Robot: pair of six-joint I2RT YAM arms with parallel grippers.
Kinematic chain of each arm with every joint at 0, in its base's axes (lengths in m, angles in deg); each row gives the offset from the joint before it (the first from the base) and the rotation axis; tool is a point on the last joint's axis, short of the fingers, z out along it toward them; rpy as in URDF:
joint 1: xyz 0 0 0.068 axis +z
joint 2: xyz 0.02 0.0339 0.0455 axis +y
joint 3: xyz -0.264 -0.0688 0 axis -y
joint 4: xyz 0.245 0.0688 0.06 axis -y
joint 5: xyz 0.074 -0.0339 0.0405 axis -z
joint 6: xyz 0.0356 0 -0.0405 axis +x
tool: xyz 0 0 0 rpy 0 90 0
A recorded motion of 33 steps. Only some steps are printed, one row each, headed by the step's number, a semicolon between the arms.
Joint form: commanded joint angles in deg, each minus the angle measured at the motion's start. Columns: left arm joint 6, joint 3, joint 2, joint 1, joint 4, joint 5; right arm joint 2, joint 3, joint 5, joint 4, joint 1, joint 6.
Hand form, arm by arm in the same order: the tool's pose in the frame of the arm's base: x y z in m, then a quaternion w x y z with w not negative. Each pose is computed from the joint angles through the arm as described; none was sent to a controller.
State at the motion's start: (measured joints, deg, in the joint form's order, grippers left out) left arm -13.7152 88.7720 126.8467 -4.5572 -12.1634 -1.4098; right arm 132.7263 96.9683 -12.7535 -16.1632 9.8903 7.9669
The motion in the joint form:
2: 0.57 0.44 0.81 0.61 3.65 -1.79; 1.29 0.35 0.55 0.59 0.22 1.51
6: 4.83 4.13 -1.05 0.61 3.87 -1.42; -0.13 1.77 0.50 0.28 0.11 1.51
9: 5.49 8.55 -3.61 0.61 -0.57 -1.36; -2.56 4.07 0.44 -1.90 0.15 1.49
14: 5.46 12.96 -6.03 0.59 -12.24 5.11; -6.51 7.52 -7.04 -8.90 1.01 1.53
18: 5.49 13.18 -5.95 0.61 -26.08 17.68; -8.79 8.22 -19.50 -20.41 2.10 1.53
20: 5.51 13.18 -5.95 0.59 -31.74 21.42; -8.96 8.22 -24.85 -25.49 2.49 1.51
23: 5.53 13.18 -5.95 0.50 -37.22 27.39; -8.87 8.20 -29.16 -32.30 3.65 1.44
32: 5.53 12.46 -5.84 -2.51 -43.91 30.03; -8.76 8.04 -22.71 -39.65 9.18 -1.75
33: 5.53 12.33 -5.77 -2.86 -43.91 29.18; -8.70 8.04 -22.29 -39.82 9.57 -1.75
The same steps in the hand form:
2: 0.4842 -0.0314 0.1371 0.36649 -0.08477 0.92611 -0.02881; 0.4932 0.0956 0.1190 0.29970 -0.03957 0.94072 0.15381
6: 0.4941 -0.0323 0.1728 0.41300 -0.04941 0.90908 -0.02382; 0.4969 0.0953 0.1381 0.32029 -0.04099 0.93338 0.15665
9: 0.4958 -0.0325 0.2128 0.43302 -0.04409 0.89998 -0.02427; 0.4983 0.0959 0.1686 0.34070 -0.04385 0.92545 0.15985
14: 0.4845 -0.0359 0.2414 0.38923 -0.02162 0.91811 -0.07151; 0.4881 0.1063 0.2132 0.32869 -0.07450 0.91507 0.22150
18: 0.4636 -0.0420 0.2263 0.26363 0.00450 0.95046 -0.16463; 0.4635 0.1179 0.2250 0.23186 -0.10271 0.91498 0.31386
20: 0.4539 -0.0437 0.2216 0.21196 0.00536 0.95813 -0.19244; 0.4533 0.1217 0.2231 0.17970 -0.10594 0.91248 0.35193
23: 0.4437 -0.0471 0.2187 0.15860 0.00776 0.95794 -0.23905; 0.4391 0.1302 0.2185 0.11154 -0.10381 0.91220 0.38036
32: 0.4272 -0.0701 0.2113 0.08576 0.02106 0.96184 -0.25896; 0.4145 0.1652 0.2102 0.05707 -0.14578 0.93364 0.32218
33: 0.4267 -0.0723 0.2099 0.08448 0.02269 0.96377 -0.25200; 0.4133 0.1677 0.2096 0.05502 -0.14805 0.93461 0.31869

